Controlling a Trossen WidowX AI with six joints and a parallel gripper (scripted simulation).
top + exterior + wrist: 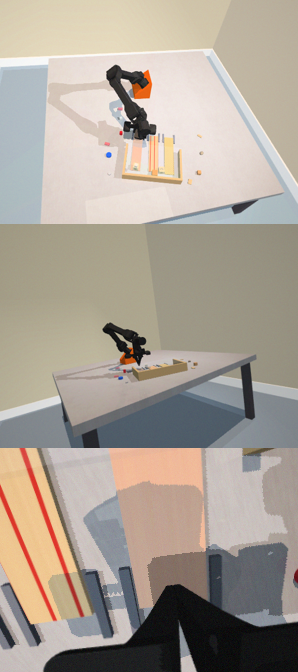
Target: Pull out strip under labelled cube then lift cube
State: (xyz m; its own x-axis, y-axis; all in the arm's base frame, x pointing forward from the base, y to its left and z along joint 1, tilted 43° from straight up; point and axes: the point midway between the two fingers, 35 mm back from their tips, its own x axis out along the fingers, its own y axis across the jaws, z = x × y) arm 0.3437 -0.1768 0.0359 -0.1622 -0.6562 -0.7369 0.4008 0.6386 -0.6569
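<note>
The peach strip lies 80 mm ahead of my gripper tip, 40 mm to the right of it and 30 mm below it. The rest, counted from my gripper tip: red cylinder: 60 mm behind, 90 mm to the right, 20 mm below; then blue disc: 60 mm ahead, 200 mm to the right, 30 mm below.
</note>
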